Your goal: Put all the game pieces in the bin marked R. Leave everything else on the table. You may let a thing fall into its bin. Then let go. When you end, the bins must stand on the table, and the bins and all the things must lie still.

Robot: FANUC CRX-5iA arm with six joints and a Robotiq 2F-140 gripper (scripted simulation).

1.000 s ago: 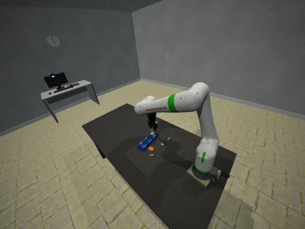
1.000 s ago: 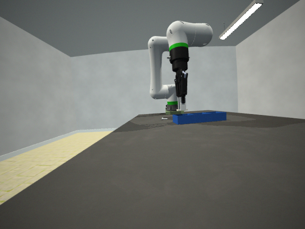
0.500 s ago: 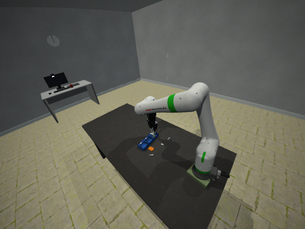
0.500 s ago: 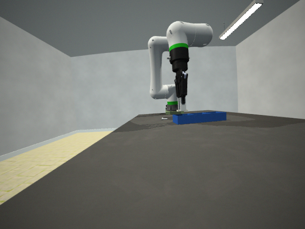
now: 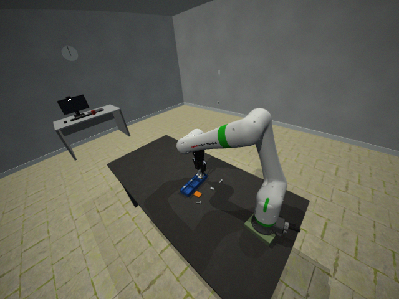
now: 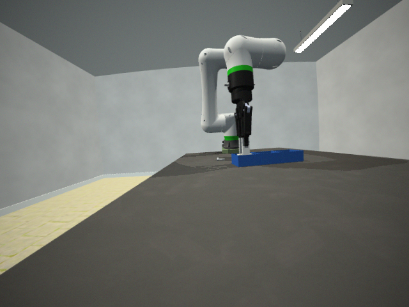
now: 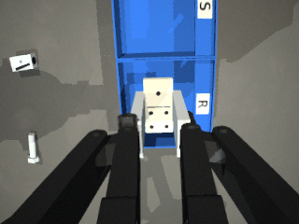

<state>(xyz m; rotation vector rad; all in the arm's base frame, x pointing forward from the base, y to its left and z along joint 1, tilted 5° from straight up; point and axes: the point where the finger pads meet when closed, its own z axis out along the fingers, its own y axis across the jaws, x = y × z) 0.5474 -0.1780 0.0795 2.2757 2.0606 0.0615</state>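
Right now my hand is 30 mm above the white domino. Also, from my hand: pale grey piece (130 mm behind, 60 mm to the left, 60 mm below); yellow die (50 mm below); blue bin (20 mm ahead, 80 mm to the left, 50 mm below).
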